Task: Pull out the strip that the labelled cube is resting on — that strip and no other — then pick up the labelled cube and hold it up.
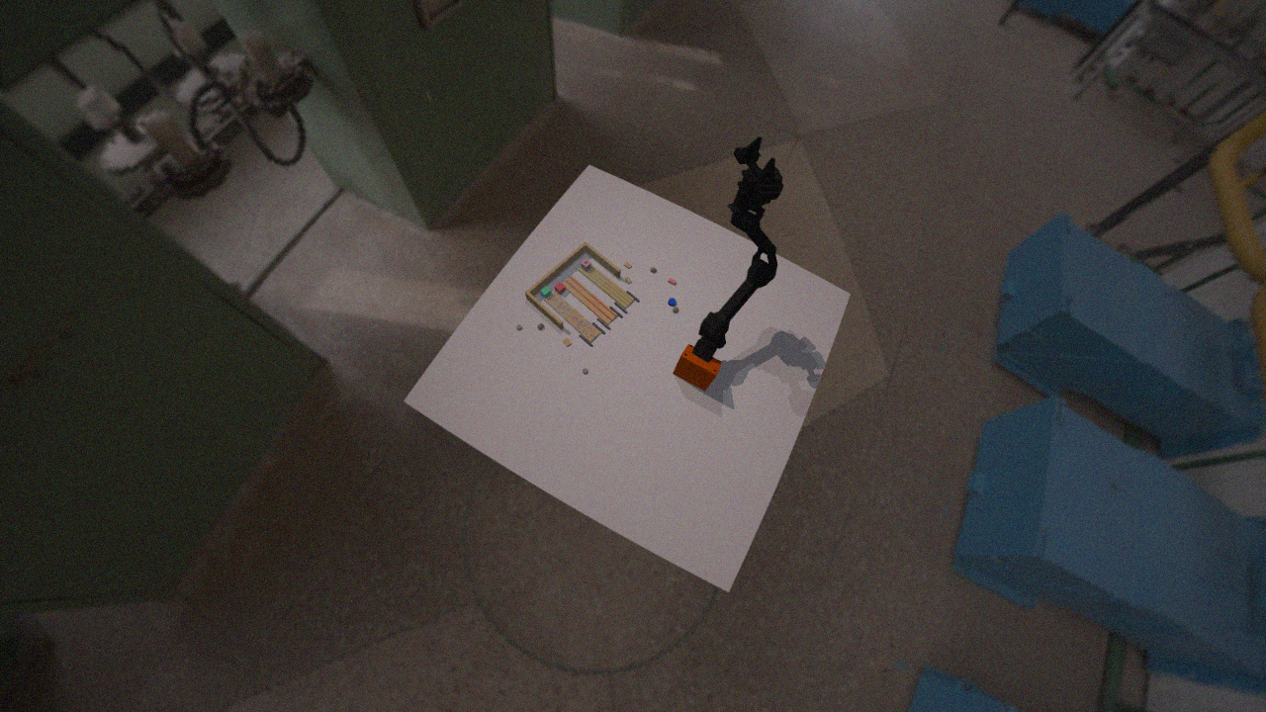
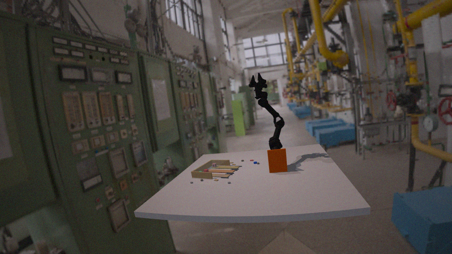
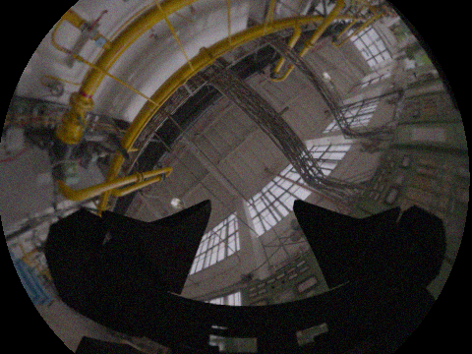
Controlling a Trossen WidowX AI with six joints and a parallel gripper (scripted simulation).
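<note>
Right now the small blue piece is 80 mm ahead of my gripper tip, 110 mm to the left of it and 770 mm below it.
</note>
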